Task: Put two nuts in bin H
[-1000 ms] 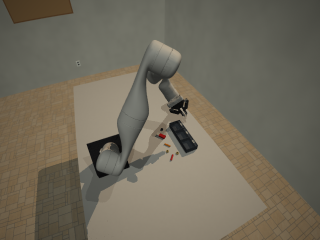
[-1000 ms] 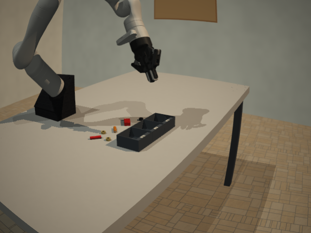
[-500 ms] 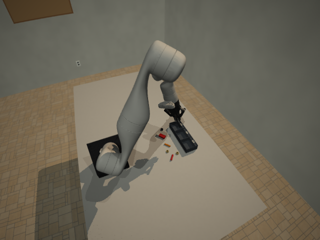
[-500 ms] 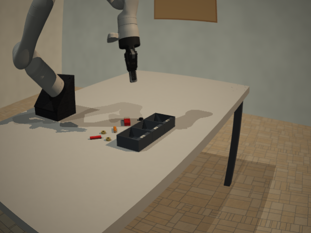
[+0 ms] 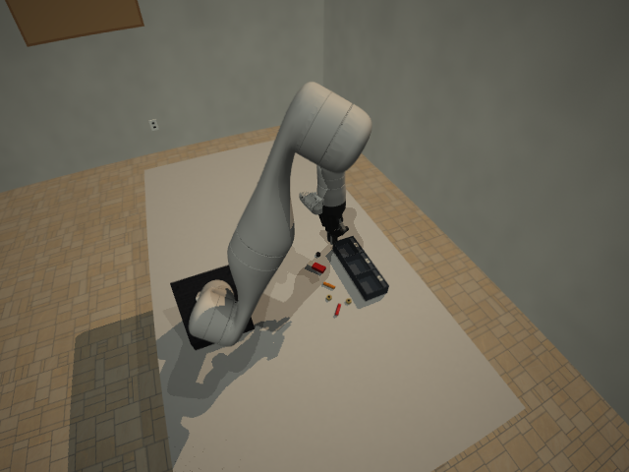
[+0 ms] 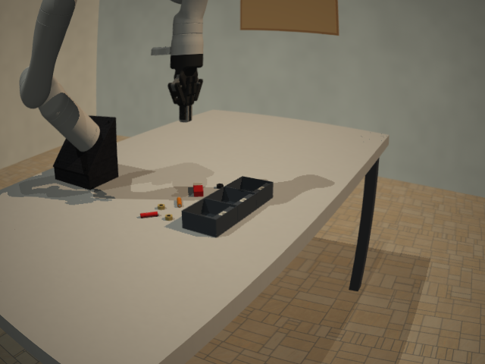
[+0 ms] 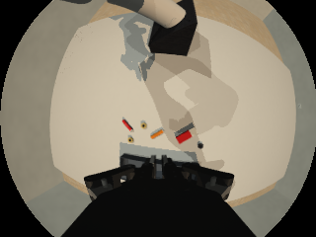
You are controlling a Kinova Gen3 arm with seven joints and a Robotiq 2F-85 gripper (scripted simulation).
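The black three-compartment bin row lies 11 cm ahead of my hand and 19 cm below it. The rest, counted from my hand: red cylinder: 3 cm behind, 11 cm to the right, 21 cm below; then orange cylinder: 1 cm behind, 2 cm to the right, 21 cm below; then red block: 2 cm behind, 8 cm to the left, 21 cm below.
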